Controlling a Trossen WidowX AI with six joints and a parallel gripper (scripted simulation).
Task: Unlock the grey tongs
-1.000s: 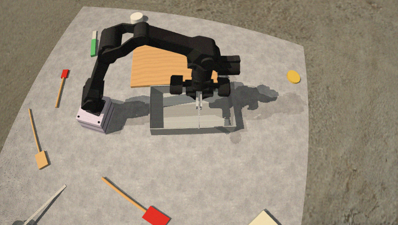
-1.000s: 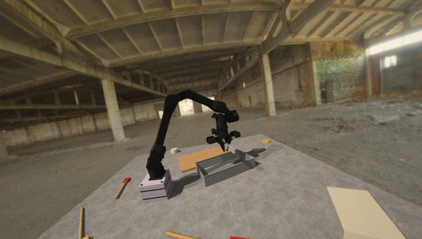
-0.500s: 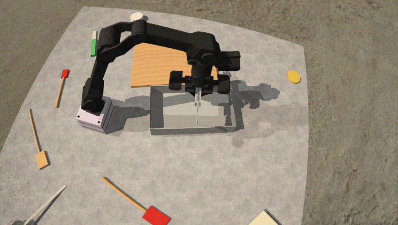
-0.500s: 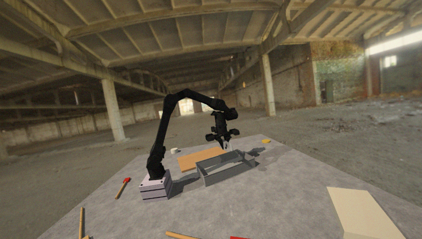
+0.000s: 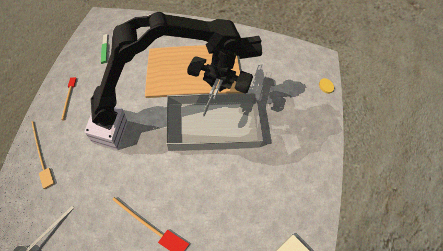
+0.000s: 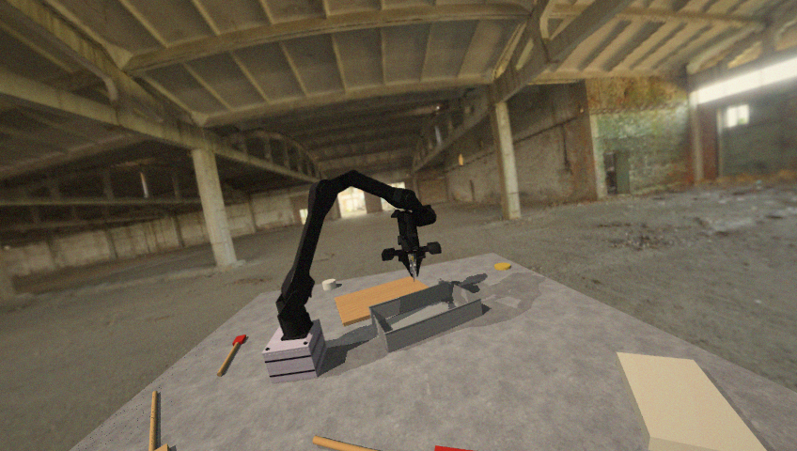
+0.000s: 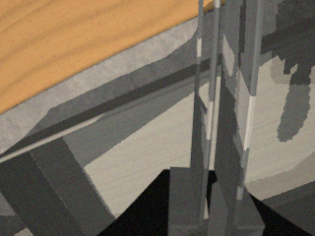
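My gripper tip is 140 mm past the wooden board, 140 mm to the right of it and 120 mm above it. Also, from my gripper tip: yellow disc: 410 mm ahead, 270 mm to the left, 110 mm below; then yellow lock piece: 80 mm to the left, 40 mm above; then grey roasting tin: 10 mm ahead, 60 mm to the right, 100 mm below.
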